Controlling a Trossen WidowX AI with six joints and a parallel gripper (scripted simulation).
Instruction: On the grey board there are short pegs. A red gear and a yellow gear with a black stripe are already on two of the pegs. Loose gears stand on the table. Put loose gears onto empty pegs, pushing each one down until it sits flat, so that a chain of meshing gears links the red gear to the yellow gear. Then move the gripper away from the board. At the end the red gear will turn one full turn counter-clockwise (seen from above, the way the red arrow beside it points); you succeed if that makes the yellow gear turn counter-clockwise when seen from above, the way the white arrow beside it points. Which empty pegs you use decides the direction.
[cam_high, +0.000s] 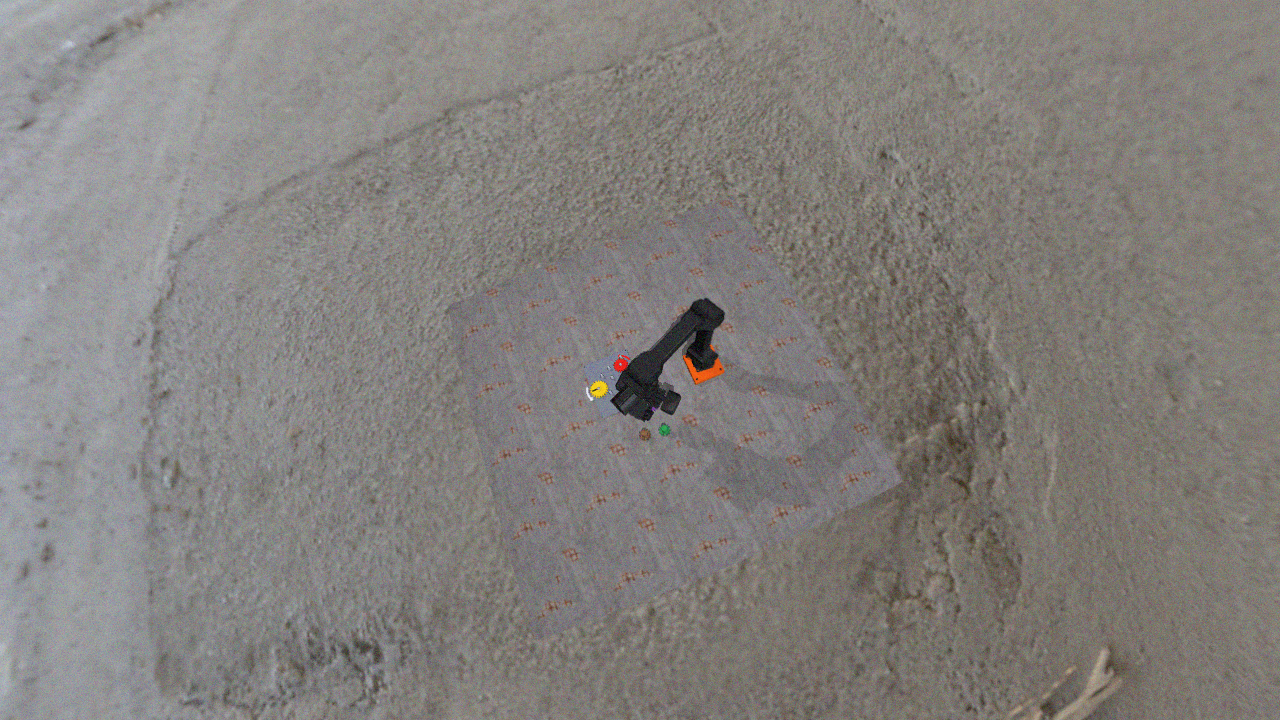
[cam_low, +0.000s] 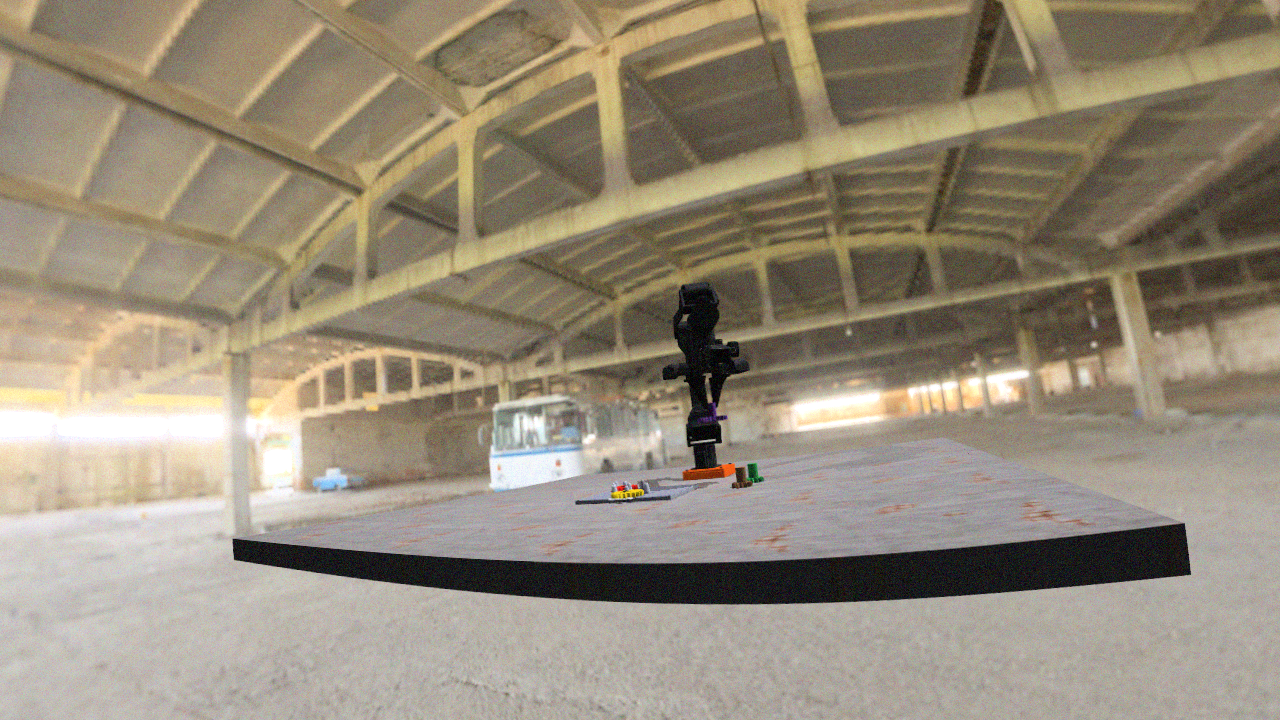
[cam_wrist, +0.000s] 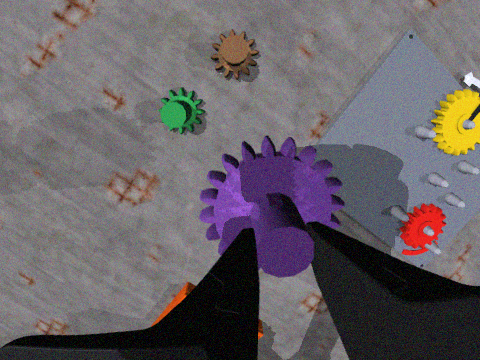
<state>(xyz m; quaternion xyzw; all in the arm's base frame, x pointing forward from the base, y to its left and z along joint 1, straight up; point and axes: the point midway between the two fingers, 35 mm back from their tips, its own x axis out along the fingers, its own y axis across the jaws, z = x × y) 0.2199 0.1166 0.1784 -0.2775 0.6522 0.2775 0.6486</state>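
My gripper tip is 20 cm to the left of the red gear, 15 cm above it and 6 cm short of it. From my gripper tip the other things lie so: purple gear (1 cm below); then brown gear (15 cm below, 7 cm to the left, 5 cm ahead); then green gear (15 cm below, 7 cm to the left, 2 cm behind).
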